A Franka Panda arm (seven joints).
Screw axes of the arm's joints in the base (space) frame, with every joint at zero. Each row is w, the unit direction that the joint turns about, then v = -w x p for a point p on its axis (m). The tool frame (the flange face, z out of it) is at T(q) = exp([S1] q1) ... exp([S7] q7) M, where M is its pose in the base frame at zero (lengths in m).
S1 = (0, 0, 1, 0, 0, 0)
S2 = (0, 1, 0, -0.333, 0, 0)
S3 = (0, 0, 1, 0, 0, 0)
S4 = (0, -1, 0, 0.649, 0, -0.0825)
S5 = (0, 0, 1, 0, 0, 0)
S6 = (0, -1, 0, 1.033, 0, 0)
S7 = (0, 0, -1, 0, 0.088, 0)
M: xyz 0.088 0 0.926 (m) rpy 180 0 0 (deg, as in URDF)
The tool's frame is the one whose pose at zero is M.
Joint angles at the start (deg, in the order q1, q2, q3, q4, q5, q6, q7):
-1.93, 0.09, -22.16, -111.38, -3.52, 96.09, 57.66
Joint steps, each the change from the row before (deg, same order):
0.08, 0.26, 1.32, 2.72, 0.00, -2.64, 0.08
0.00, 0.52, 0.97, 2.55, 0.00, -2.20, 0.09
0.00, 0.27, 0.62, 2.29, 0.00, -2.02, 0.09
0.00, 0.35, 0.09, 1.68, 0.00, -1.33, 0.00
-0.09, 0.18, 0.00, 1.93, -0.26, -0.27, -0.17
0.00, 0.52, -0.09, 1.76, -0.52, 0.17, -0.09
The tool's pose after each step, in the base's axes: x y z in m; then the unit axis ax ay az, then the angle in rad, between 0 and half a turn. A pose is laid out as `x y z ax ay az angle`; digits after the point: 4 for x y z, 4 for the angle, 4 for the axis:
0.4871 -0.2101 0.4751 0.7619 -0.6365 -0.1197 3.0006
0.4942 -0.2029 0.4883 0.7659 -0.6317 -0.1198 2.9944
0.4987 -0.1983 0.5019 0.7682 -0.6291 -0.1189 2.9914
0.5011 -0.1980 0.5106 0.7682 -0.6292 -0.1184 2.9893
0.5048 -0.2006 0.5239 0.7695 -0.6298 -0.1054 2.9926
0.5097 -0.2036 0.5335 0.7706 -0.6307 -0.0917 2.9892

